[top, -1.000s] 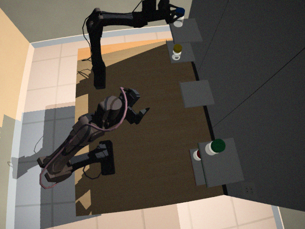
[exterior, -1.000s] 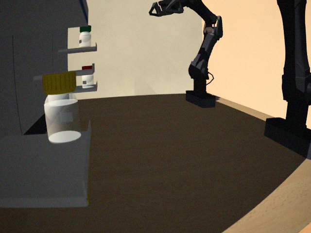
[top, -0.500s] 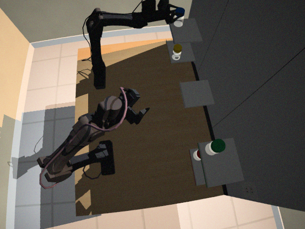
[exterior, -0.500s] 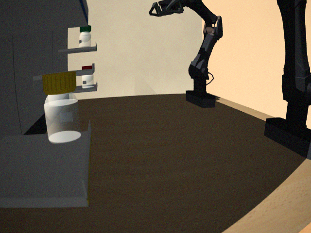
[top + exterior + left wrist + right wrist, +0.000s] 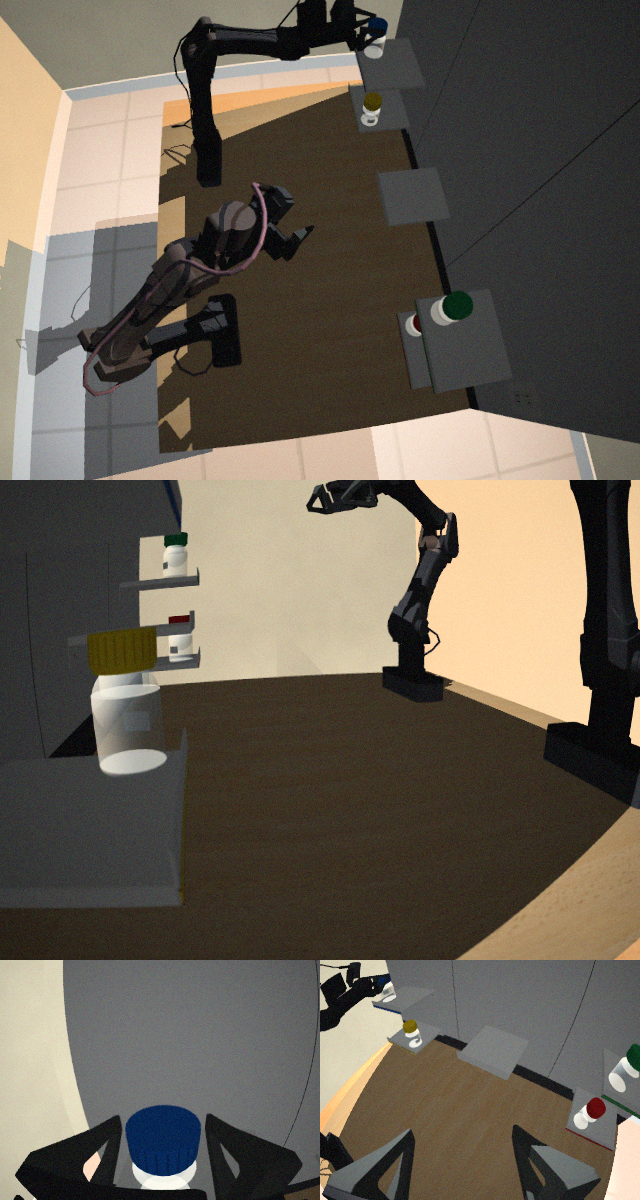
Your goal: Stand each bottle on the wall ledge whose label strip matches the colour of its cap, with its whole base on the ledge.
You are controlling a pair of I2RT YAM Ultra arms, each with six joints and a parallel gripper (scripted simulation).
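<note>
Now: left hand 50 mm above the blue-capped bottle. The rest, counted from my left hand: yellow strip 50 mm behind, 40 mm to the right, 300 mm below; blue strip 50 mm behind, 40 mm to the right, 110 mm below; yellow-capped bottle 10 mm behind, 100 mm to the right, 250 mm below.
</note>
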